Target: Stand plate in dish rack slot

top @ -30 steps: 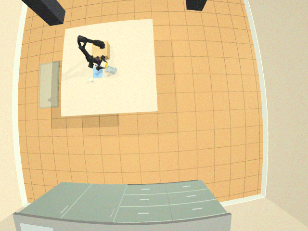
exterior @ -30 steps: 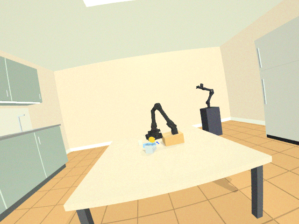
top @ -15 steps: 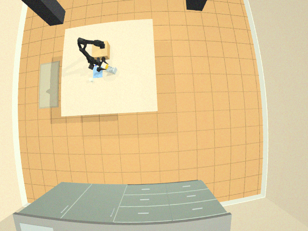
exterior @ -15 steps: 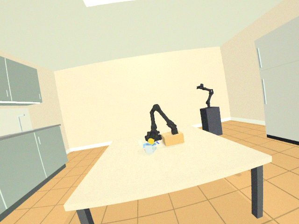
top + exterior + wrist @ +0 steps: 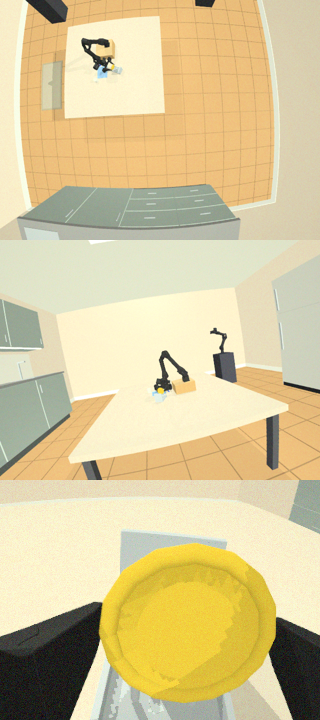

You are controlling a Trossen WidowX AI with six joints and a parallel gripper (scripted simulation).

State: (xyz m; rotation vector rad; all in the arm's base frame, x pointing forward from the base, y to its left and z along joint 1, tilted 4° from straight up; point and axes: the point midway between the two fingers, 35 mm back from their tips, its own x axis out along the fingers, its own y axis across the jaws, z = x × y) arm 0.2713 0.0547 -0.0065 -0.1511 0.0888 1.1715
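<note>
The yellow plate is 1 cm to the right of my gripper tip. Round my gripper tip: blue mat 17 cm to the right, 7 cm below, 2 cm ahead; then dish rack 5 cm below, 2 cm to the left.
</note>
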